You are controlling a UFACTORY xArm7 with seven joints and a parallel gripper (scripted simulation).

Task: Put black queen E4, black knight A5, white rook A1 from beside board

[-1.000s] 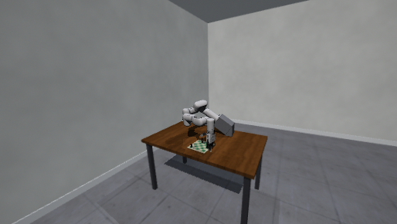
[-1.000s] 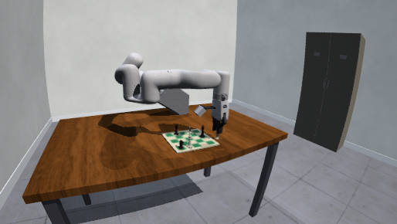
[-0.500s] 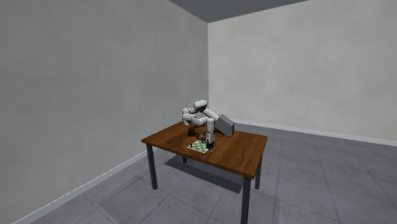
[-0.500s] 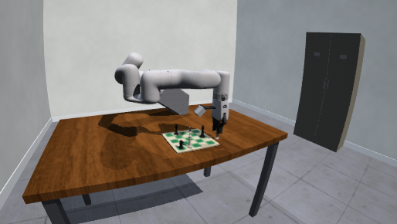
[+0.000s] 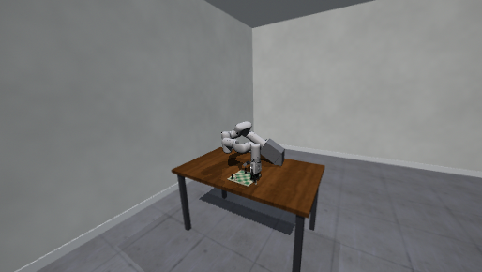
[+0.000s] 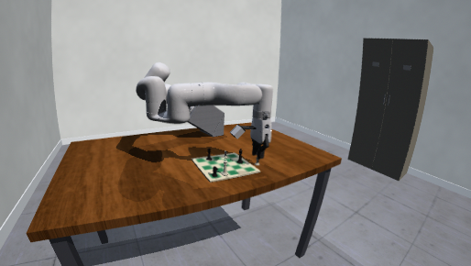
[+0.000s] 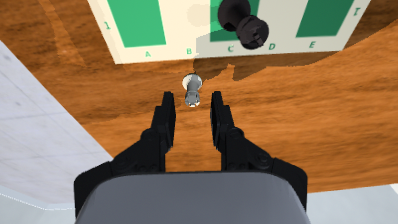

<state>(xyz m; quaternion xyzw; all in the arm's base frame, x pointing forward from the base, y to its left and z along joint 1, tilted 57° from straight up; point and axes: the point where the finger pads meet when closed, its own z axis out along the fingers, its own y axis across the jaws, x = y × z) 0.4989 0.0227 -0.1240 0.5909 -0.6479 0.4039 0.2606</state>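
The white rook lies 4 cm below my hand. The rest, counted from my hand: cream board: 13 cm to the right, 5 cm below, 5 cm behind; black queen: 6 cm to the right, 4 cm behind, 2 cm below; short black piece: 16 cm to the right, 13 cm behind, 3 cm below.
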